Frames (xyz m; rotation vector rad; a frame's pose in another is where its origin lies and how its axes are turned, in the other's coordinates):
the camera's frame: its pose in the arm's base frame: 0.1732 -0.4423 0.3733 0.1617 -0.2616 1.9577
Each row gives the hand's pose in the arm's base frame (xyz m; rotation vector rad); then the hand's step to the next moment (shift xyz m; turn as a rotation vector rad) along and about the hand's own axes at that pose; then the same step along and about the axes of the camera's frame.
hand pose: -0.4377 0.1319 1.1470 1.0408 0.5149 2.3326
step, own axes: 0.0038 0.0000 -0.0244 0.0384 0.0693 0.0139
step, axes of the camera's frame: 0.0044 0.0209 -0.0124 0.0020 0.0338 0.0730
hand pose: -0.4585 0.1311 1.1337 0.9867 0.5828 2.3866
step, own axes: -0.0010 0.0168 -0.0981 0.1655 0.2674 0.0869
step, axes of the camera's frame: -0.0126 0.0885 -0.0438 0.0245 0.1081 0.3069
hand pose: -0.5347 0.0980 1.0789 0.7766 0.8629 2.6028
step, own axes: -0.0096 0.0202 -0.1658 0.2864 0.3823 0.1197
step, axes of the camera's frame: -0.0752 0.1297 -0.0742 0.0727 0.1852 0.4505
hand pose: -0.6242 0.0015 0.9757 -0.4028 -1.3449 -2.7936
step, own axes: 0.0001 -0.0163 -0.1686 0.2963 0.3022 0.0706
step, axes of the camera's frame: -0.1175 0.0937 -0.0782 0.0760 0.2177 0.3618
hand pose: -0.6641 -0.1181 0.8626 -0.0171 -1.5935 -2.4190
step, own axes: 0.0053 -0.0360 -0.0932 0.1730 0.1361 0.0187
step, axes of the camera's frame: -0.0800 0.0355 -0.0485 0.0312 0.1392 0.1687
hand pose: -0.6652 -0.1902 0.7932 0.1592 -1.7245 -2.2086
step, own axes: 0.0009 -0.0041 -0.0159 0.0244 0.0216 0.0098
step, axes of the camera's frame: -0.0156 0.0034 -0.0041 0.0114 0.0184 0.0263
